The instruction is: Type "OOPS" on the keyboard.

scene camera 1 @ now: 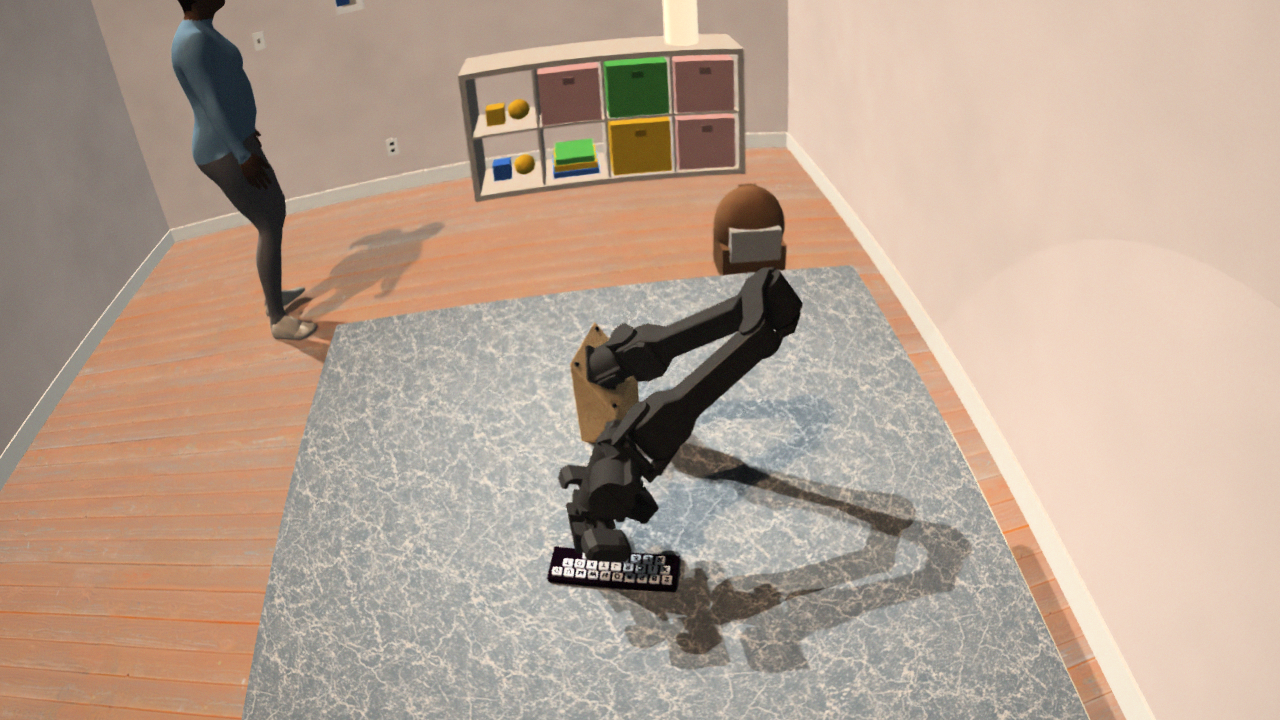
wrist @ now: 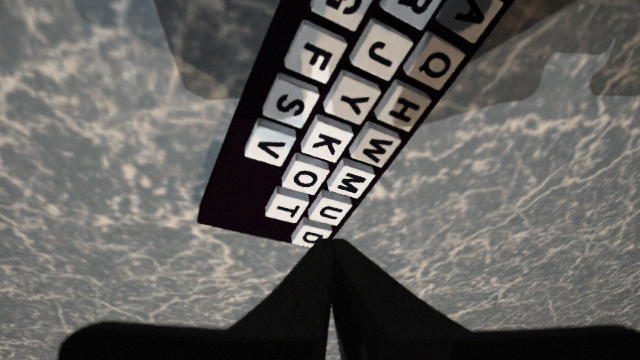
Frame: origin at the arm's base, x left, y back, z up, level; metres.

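Where they show: gripper, fingertip midpoint: (scene camera 1: 578, 552) (wrist: 330, 251); arm's base, origin of the base link: (scene camera 1: 599, 368).
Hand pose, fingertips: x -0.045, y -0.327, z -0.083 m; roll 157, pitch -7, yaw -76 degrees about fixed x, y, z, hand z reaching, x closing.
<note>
Things, the pixels of their top centre, and the offset from my fingertips. Level surfaces: height alone.
- black keyboard, middle of its top: (wrist: 375, 66) (scene camera 1: 612, 566) dz -0.037, dx +0.049, dy -0.004 m
- O key, middle of its top: (wrist: 305, 179) (scene camera 1: 579, 563) dz -0.037, dx -0.003, dy +0.004 m
- S key, middle of its top: (wrist: 290, 105) dz -0.037, dx +0.028, dy +0.018 m
- D key, middle of its top: (wrist: 312, 237) (scene camera 1: 557, 570) dz -0.037, dx -0.038, dy -0.009 m
- marbled surface, its level: dz -0.053 m
The black keyboard (scene camera 1: 615, 574) (wrist: 242, 192) with white letter keys lies flat on the marbled surface. In the wrist view the O key (wrist: 305, 179) sits between the K and T keys, and the S key (wrist: 290, 103) sits between F and V. The P key does not show in the wrist view. My gripper (scene camera 1: 603, 544) (wrist: 330, 251) is shut and empty, pointing down. Its tips overlap the edge of the D key (wrist: 309, 236) in the wrist view; their height above it is unclear. In the scene view the gripper hides part of the keyboard's back row.
The arm's base is at a brown wooden plate (scene camera 1: 594, 402) behind the keyboard. The marbled surface (scene camera 1: 402, 501) surrounds both. A brown backpack (scene camera 1: 748, 219), a cube shelf (scene camera 1: 608, 48) and a standing person (scene camera 1: 214, 98) are farther back. The arm's shadow falls right of the keyboard and across some keys.
</note>
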